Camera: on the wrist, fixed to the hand. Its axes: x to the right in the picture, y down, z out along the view.
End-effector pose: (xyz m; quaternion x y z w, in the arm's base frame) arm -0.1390 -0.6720 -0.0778 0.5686 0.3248 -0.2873 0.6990
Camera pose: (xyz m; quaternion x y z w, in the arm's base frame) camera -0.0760 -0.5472 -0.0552 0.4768 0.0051 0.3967 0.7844
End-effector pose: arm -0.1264 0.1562 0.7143 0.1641 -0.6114 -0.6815 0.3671
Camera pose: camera -0.0377 0.0660 0.7780 -0.2976 -0.3333 -0.3719 0.8137
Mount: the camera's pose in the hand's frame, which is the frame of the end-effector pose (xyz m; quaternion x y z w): 0.0176 0.0858 -0.1113 -0.2430 0.1113 0.6546 0.7071
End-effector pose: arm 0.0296 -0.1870 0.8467 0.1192 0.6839 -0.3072 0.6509
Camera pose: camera -0.0152 -0.0600 0.8030 0.4080 0.5527 0.3883 0.6142
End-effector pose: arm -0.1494 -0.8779 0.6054 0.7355 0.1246 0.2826 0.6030
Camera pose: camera -0.2117 -0.7985 0.7048 0.4237 -0.3949 0.7067 0.4063
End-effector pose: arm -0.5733 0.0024 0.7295 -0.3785 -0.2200 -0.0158 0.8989
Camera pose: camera -0.4980 -0.0105 0.6102 -0.6284 0.1961 0.4817 0.5785
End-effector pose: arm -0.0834 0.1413 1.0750 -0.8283 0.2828 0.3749 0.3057
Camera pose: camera -0.0835 0.0011 1.0950 0.5166 -0.6851 -0.4417 0.2620
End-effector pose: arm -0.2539 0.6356 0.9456 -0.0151 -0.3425 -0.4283 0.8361
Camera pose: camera -0.1222 0.6420 0.8938 -0.3904 -0.0352 0.1596 0.9060
